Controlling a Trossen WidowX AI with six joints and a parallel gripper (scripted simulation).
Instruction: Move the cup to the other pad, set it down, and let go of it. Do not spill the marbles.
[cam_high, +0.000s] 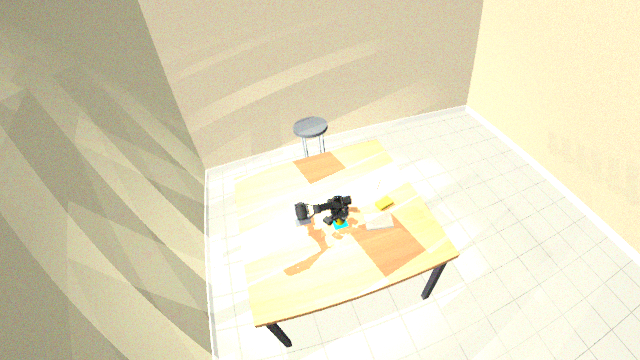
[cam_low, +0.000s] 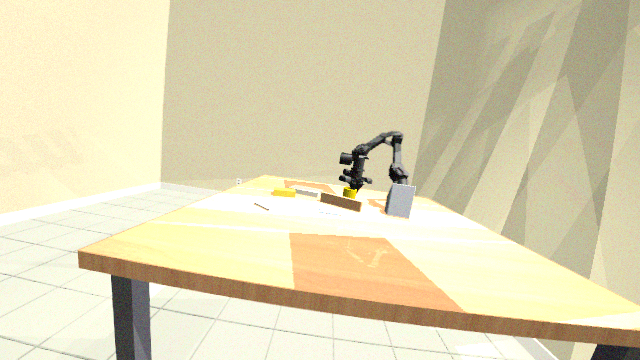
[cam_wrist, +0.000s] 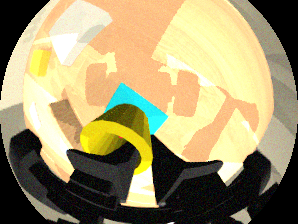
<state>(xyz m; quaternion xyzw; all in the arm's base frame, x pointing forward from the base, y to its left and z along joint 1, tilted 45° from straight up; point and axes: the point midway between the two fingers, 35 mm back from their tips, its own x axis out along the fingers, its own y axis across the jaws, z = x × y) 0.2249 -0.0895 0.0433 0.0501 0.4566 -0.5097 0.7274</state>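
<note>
Right now my gripper tip is 20 mm to the right of the yellow cup and 20 mm short of it. Round my gripper tip: white book (270 mm ahead, 40 mm to the right, 30 mm below); then cyan pad (50 mm below, 20 mm to the left, 20 mm ahead); then brown plank (130 mm to the left, 60 mm ahead, 30 mm below).
</note>
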